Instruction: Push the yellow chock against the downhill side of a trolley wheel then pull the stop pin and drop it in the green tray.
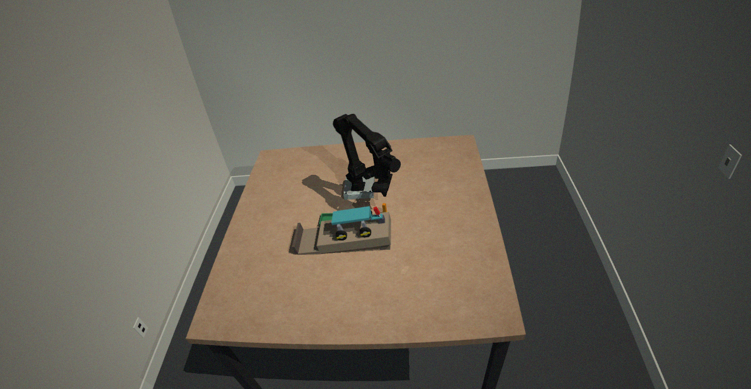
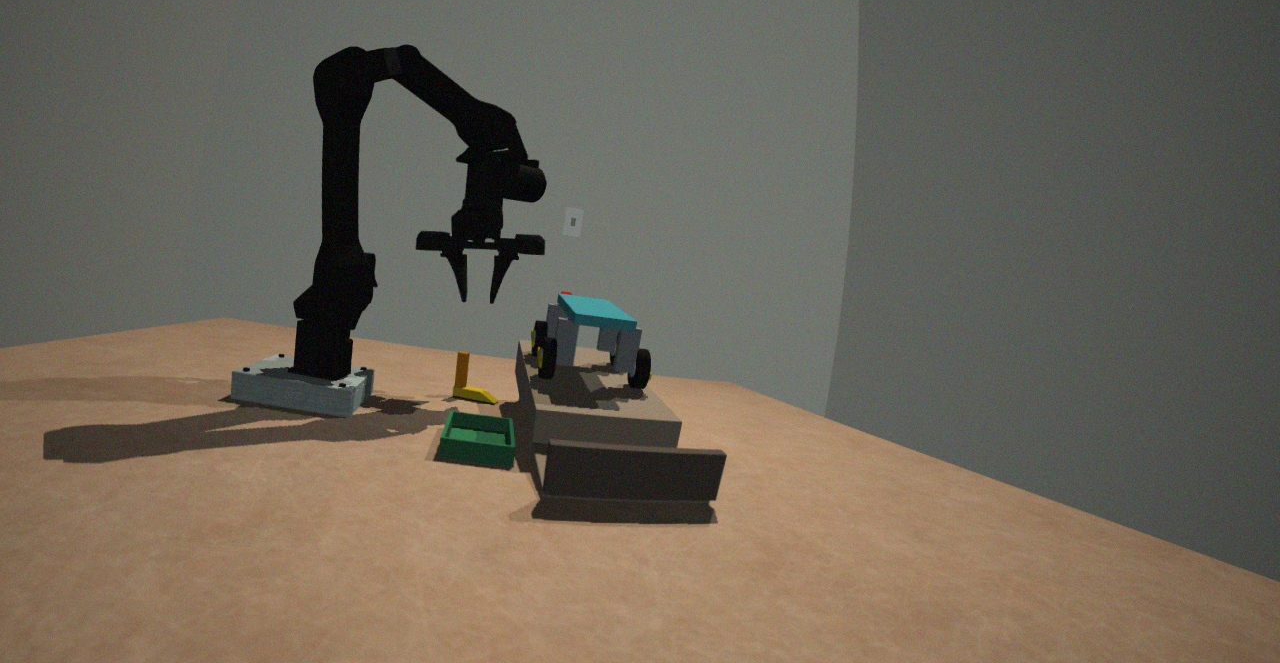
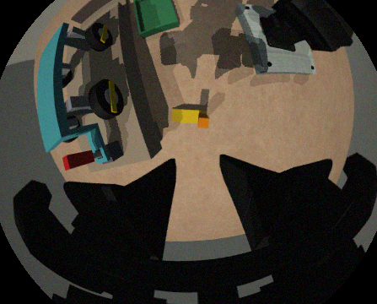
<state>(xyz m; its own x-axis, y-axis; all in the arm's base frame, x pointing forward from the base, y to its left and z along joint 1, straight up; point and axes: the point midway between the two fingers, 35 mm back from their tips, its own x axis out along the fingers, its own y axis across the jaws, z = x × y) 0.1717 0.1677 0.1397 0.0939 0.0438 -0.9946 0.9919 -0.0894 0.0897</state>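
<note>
My gripper tip is now 10 mm short of the yellow chock, 20 mm to the left of it and 120 mm above it. Round my gripper tip: teal trolley 160 mm ahead, 120 mm to the right, 30 mm below; then red-headed stop pin 130 mm ahead, 20 mm to the right, 10 mm below; then brown ramp 160 mm ahead, 130 mm to the right, 90 mm below.
</note>
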